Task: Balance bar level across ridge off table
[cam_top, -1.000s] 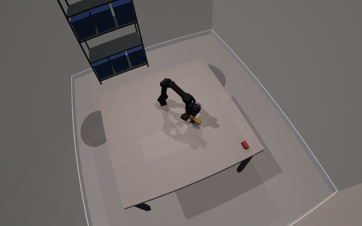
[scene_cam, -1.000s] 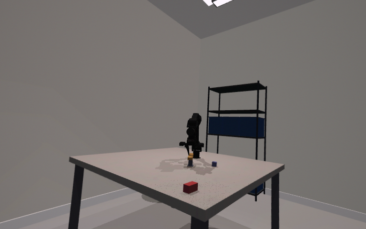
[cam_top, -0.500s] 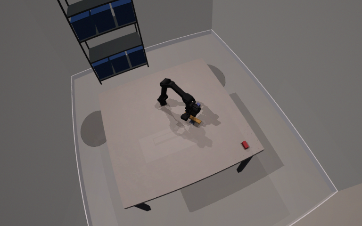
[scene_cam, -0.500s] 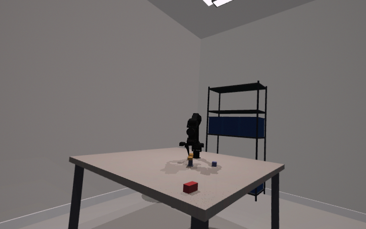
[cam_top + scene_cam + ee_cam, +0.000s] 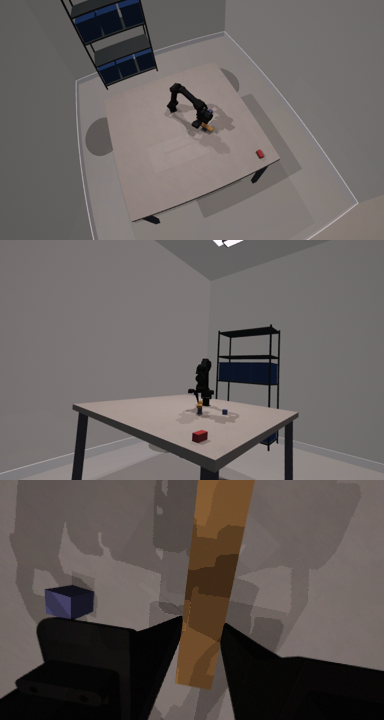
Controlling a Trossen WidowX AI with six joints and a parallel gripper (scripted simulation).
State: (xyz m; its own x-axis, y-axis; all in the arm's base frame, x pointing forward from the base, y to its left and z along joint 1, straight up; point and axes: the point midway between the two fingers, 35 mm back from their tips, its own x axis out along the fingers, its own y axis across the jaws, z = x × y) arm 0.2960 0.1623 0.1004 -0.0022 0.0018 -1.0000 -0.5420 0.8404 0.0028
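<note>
My gripper tip is 2 cm to the right of the orange bar and 2 cm short of it. The rest, counted from my gripper tip: red block (44 cm ahead, 34 cm to the left, 5 cm below); small cube (14 cm to the left, 12 cm behind, 5 cm below).
</note>
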